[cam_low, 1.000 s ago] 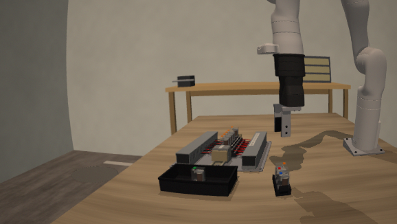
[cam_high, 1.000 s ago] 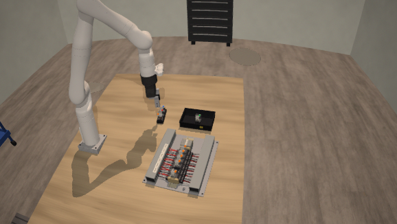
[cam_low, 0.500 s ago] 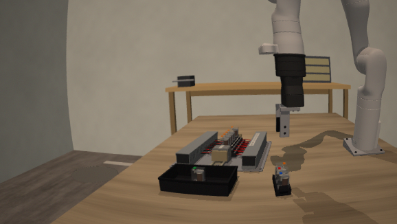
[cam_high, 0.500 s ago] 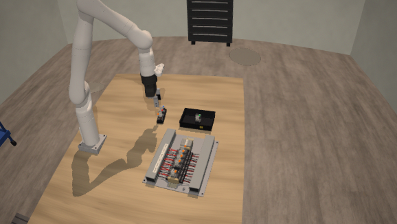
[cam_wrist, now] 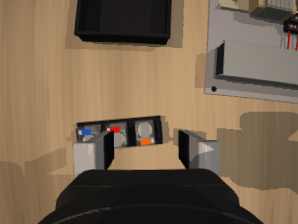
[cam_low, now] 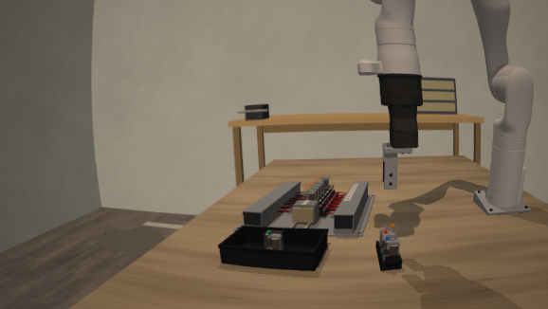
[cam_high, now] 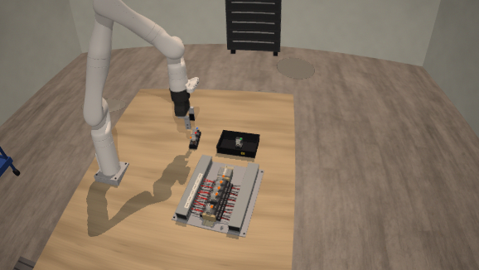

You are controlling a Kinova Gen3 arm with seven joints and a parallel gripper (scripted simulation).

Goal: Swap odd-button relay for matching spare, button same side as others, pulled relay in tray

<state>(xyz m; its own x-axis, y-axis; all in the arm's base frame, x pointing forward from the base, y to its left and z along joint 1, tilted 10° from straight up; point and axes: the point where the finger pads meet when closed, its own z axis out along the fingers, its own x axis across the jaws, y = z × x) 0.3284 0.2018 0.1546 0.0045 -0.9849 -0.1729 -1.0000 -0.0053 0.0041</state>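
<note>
My hand is 3 cm to the right of the spare holder and 13 cm above it. The rest, counted from my hand: spare relay (1 cm behind, 6 cm to the left, 11 cm below); then black tray (19 cm ahead, 2 cm to the left, 12 cm below).
</note>
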